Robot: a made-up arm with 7 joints.
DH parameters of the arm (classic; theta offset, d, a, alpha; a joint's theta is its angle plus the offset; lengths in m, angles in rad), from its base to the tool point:
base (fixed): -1.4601 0 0.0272 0
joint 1: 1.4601 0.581 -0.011 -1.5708
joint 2: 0 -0.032 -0.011 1.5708
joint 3: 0 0.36 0.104 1.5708
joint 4: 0 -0.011 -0.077 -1.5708
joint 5: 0 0.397 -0.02 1.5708
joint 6: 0 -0.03 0.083 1.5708
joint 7: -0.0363 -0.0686 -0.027 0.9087
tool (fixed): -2.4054 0.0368 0 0
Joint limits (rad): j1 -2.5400..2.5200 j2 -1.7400..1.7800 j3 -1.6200..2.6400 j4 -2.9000..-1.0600 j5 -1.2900..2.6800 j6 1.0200..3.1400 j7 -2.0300..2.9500
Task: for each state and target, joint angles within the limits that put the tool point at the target. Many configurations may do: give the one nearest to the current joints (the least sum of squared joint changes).
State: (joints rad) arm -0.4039 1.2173 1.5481 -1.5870 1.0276 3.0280 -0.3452
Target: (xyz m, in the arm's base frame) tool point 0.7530 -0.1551 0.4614
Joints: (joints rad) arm -0.5931 1.6036 1.3403 -1.0600 0.9105 2.4838 -0.0220
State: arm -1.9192 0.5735 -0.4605 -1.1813 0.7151 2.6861 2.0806
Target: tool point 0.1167 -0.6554 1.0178
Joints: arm -1.2800 0.4264 -0.0014 -1.3334 0.6067 2.9332 2.0468
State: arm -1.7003 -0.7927 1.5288 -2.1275 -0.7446 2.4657 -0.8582
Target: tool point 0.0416 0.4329 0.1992
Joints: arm -1.1724 -1.3341 2.4696 -2.0119 -0.7806 2.4045 -0.8188
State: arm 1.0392 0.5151 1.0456 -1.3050 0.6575 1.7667 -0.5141
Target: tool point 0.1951 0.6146 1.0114
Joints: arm 0.8340 0.6386 0.9122 -1.0600 0.6686 1.7109 -0.4618
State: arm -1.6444 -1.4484 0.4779 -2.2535 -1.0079 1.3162 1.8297
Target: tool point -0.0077 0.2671 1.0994
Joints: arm -1.0367 -1.7400 0.1926 -2.0577 -1.0356 1.2539 1.7583
